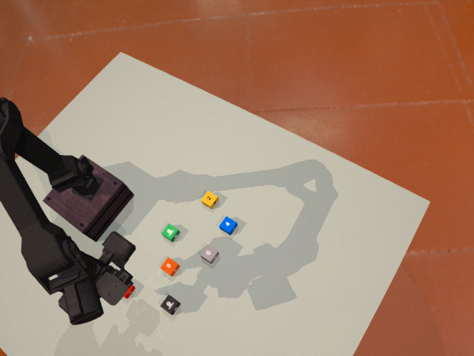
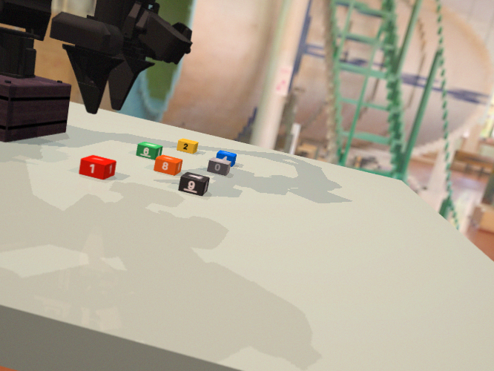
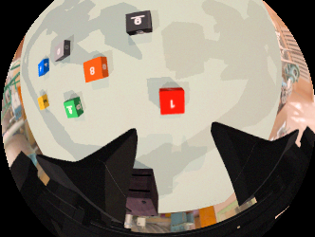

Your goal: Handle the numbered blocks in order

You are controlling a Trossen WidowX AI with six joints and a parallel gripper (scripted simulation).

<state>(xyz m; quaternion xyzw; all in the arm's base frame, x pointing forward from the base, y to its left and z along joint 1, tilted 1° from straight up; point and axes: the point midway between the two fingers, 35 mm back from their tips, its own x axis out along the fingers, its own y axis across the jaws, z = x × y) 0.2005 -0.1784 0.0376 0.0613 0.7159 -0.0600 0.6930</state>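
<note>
Right now my gripper tip is 9 cm short of the yellow block, 29 cm to the right of it and 7 cm above it. The rest, counted from my gripper tip: red block 7 cm below; black block 12 cm ahead, 1 cm to the left, 7 cm below; orange block 8 cm ahead, 9 cm to the left, 7 cm below.
</note>
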